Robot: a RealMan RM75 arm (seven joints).
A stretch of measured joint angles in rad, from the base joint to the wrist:
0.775, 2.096, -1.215, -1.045, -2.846, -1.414, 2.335
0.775, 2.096, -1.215, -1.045, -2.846, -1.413, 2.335
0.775, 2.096, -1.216, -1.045, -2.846, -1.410, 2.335
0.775, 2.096, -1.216, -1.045, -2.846, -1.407, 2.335
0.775, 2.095, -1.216, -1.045, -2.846, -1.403, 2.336
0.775, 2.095, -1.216, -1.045, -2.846, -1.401, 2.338
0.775, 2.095, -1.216, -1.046, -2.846, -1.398, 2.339
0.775, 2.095, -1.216, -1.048, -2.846, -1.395, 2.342
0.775, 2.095, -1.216, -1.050, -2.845, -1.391, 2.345
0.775, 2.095, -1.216, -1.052, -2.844, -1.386, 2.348
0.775, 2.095, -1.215, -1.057, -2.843, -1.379, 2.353
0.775, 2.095, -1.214, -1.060, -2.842, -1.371, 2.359
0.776, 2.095, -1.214, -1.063, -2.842, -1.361, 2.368
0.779, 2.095, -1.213, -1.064, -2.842, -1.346, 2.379
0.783, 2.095, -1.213, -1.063, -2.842, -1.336, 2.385
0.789, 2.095, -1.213, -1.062, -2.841, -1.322, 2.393
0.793, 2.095, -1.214, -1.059, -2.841, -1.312, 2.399
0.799, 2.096, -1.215, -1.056, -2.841, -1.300, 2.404
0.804, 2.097, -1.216, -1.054, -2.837, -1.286, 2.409
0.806, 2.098, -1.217, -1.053, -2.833, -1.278, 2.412
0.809, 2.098, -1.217, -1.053, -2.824, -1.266, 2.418
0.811, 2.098, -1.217, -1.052, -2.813, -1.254, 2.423
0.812, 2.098, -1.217, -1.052, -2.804, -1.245, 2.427
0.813, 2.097, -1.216, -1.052, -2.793, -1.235, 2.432
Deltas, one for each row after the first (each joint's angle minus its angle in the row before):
0.000, 0.000, 0.000, 0.000, 0.000, 0.001, 0.000
0.000, 0.000, -0.001, 0.000, 0.000, 0.003, 0.000
0.000, 0.000, 0.000, 0.000, 0.000, 0.003, 0.000
0.000, -0.001, 0.000, 0.000, 0.000, 0.004, 0.001
0.000, 0.000, 0.000, 0.000, 0.000, 0.002, 0.002
0.000, 0.000, 0.000, -0.001, 0.000, 0.003, 0.001
0.000, 0.000, 0.000, -0.002, 0.000, 0.003, 0.003
0.000, 0.000, 0.000, -0.002, 0.001, 0.004, 0.003
0.000, 0.000, 0.000, -0.002, 0.001, 0.005, 0.003
0.000, 0.000, 0.001, -0.005, 0.001, 0.007, 0.005
0.000, 0.000, 0.001, -0.003, 0.001, 0.008, 0.006
0.001, 0.000, 0.000, -0.003, 0.000, 0.010, 0.009
0.003, 0.000, 0.001, -0.001, 0.000, 0.015, 0.011
0.004, 0.000, 0.000, 0.001, 0.000, 0.010, 0.006
0.006, 0.000, 0.000, 0.001, 0.001, 0.014, 0.008
0.004, 0.000, -0.001, 0.003, 0.000, 0.010, 0.006
0.006, 0.001, -0.001, 0.003, 0.000, 0.012, 0.005
0.005, 0.001, -0.001, 0.002, 0.004, 0.014, 0.005
0.002, 0.001, -0.001, 0.001, 0.004, 0.008, 0.003
0.003, 0.000, 0.000, 0.000, 0.009, 0.012, 0.006
0.002, 0.000, 0.000, 0.001, 0.011, 0.012, 0.005
0.001, 0.000, 0.000, 0.000, 0.009, 0.009, 0.004
0.001, -0.001, 0.001, 0.000, 0.011, 0.010, 0.005

